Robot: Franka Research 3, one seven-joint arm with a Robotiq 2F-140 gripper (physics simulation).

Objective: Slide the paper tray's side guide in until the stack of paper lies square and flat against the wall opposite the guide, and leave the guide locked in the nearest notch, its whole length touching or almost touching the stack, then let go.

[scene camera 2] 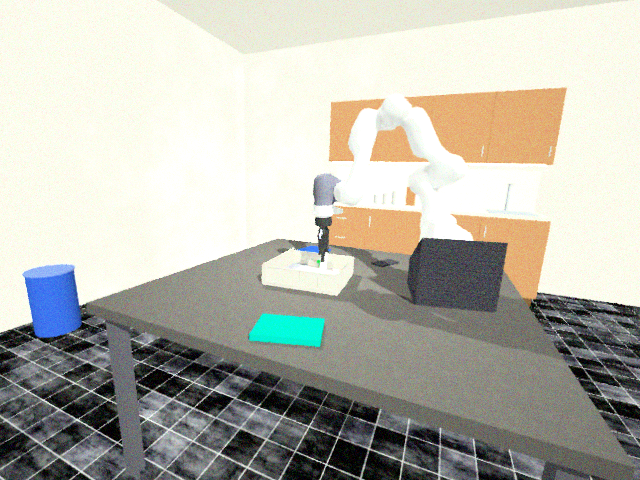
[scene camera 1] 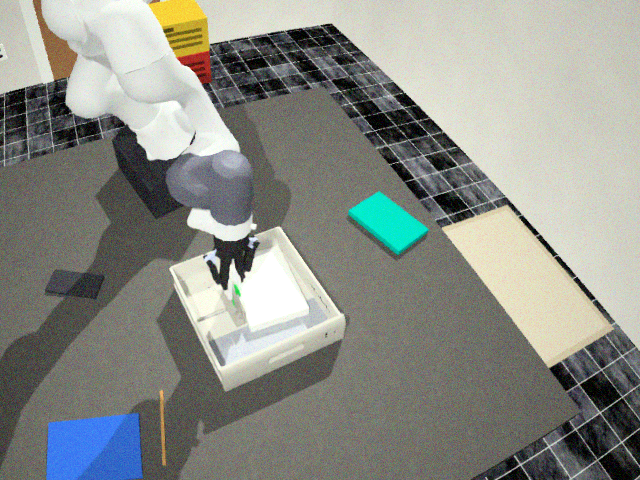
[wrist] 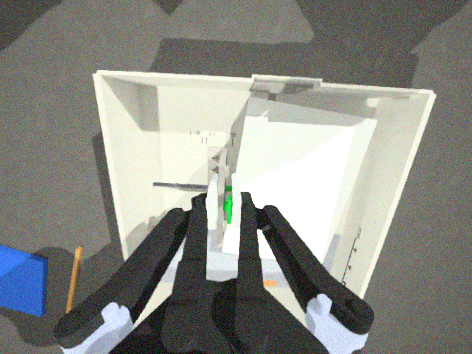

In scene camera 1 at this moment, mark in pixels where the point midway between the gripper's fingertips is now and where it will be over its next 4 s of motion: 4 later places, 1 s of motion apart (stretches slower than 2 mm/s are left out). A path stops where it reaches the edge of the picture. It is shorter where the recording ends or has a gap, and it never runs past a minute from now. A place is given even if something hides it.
The gripper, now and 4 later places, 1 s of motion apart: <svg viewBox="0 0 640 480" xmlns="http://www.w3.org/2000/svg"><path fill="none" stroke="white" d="M232 293L237 291L240 289L243 289L244 288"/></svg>
